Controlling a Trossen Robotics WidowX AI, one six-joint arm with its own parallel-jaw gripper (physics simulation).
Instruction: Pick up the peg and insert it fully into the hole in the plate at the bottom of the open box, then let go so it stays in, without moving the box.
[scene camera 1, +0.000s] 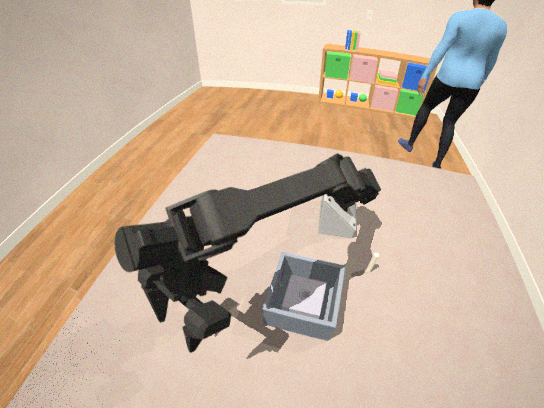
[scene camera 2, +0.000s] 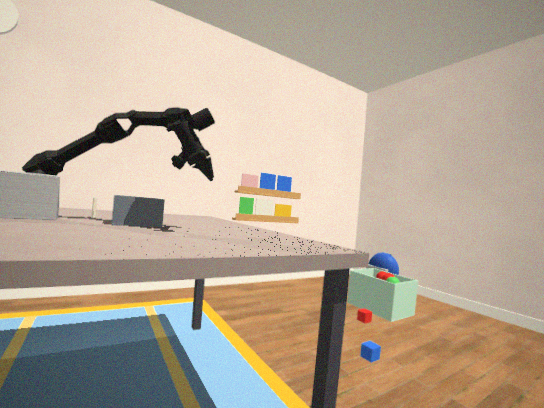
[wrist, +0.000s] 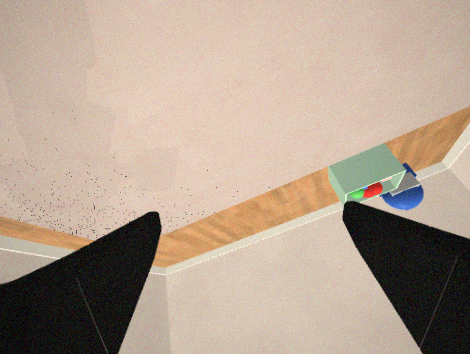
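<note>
The cream peg stands upright on the table, on the arm-base side of the box and apart from it. The open blue-grey box stands on the table. In scene camera 1 a pale plate lies at its bottom, partly in shadow, with a small round hole near its middle; the hole looks empty. My gripper is open and empty, high above the table, beyond the box on the side away from the peg. Peg and box do not show in the wrist view.
The arm's grey base block stands behind the box and peg. The arm reaches past the box in the air. The table's edge shows in scene camera 2. A person stands beyond the table near a low shelf unit.
</note>
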